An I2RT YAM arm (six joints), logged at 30 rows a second.
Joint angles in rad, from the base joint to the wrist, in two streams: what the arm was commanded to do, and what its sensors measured. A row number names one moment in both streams.
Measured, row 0:
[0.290 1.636 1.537 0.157 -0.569 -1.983]
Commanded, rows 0 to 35:
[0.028 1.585 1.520 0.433 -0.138 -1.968]
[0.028 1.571 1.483 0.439 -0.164 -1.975]
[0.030 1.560 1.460 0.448 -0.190 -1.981]
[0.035 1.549 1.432 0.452 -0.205 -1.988]
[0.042 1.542 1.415 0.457 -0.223 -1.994]
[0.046 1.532 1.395 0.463 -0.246 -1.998]
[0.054 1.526 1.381 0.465 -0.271 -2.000]
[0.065 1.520 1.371 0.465 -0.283 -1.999]
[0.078 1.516 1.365 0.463 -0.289 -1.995]
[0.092 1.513 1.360 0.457 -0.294 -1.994]
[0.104 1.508 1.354 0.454 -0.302 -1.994]
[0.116 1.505 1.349 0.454 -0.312 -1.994]
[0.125 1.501 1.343 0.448 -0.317 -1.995]
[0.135 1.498 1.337 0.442 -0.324 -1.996]
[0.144 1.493 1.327 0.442 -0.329 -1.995]
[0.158 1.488 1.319 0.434 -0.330 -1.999]
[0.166 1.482 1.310 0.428 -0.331 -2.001]
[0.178 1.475 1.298 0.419 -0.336 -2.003]
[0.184 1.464 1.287 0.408 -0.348 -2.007]
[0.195 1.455 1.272 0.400 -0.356 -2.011]
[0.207 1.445 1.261 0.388 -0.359 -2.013]
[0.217 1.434 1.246 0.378 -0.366 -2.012]
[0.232 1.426 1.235 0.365 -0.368 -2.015]
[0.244 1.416 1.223 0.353 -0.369 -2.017]
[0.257 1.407 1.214 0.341 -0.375 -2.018]
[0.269 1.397 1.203 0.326 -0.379 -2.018]
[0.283 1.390 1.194 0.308 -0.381 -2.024]
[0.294 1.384 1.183 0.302 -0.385 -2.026]
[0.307 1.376 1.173 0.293 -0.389 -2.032]
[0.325 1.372 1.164 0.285 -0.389 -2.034]
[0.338 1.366 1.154 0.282 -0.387 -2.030]
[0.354 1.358 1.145 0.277 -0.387 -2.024]
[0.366 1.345 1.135 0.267 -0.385 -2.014]
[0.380 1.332 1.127 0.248 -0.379 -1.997]
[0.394 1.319 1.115 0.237 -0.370 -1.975]
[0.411 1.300 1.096 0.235 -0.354 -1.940]
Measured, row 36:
[0.366 1.362 1.143 0.289 -0.402 -2.012]
